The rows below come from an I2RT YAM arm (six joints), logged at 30 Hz.
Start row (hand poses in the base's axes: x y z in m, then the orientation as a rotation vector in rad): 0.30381, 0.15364, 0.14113, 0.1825, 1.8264, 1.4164
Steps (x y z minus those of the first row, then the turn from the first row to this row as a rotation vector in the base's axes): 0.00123, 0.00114, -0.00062, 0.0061, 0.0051, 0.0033; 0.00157, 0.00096, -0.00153, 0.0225, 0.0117, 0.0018; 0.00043, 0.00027, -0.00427, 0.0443, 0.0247, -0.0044; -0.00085, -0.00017, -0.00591, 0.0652, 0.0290, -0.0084; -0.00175, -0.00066, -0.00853, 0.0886, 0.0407, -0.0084; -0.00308, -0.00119, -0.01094, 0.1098, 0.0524, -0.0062; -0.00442, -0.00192, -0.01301, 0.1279, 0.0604, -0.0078; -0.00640, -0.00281, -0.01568, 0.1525, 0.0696, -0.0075; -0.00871, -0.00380, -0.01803, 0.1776, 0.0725, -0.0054
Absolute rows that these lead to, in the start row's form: 0.30504, 0.15478, 0.14051, 0.1864, 1.8275, 1.4251; 0.30538, 0.15460, 0.13960, 0.2010, 1.8211, 1.4404; 0.30424, 0.15391, 0.13686, 0.2274, 1.8145, 1.4583; 0.30296, 0.15347, 0.13522, 0.2448, 1.8020, 1.4755; 0.30206, 0.15298, 0.13260, 0.2656, 1.7947, 1.4988; 0.30073, 0.15245, 0.13019, 0.2833, 1.7895, 1.5216; 0.29939, 0.15172, 0.12812, 0.3001, 1.7821, 1.5382; 0.29741, 0.15083, 0.12545, 0.3195, 1.7713, 1.5622; 0.29510, 0.14984, 0.12310, 0.3327, 1.7555, 1.5868
